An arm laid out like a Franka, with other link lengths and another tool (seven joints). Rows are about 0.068 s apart.
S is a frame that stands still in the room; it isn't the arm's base.
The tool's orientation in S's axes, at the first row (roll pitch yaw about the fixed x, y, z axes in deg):
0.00, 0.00, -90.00
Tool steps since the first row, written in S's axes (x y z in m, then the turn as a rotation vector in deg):
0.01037, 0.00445, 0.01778, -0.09, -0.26, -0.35
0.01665, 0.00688, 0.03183, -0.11, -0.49, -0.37
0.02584, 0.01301, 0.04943, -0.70, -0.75, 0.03
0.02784, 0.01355, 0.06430, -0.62, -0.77, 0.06
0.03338, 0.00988, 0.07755, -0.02, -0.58, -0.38
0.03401, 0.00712, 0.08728, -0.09, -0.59, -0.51
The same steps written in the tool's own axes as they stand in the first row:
-0.00445, 0.01037, 0.01778, 0.26, -0.09, -0.35
-0.00688, 0.01665, 0.03183, 0.49, -0.11, -0.37
-0.01301, 0.02584, 0.04943, 0.75, -0.70, 0.03
-0.01355, 0.02784, 0.06430, 0.77, -0.62, 0.06
-0.00988, 0.03338, 0.07755, 0.58, -0.02, -0.38
-0.00712, 0.03401, 0.08728, 0.59, -0.09, -0.51

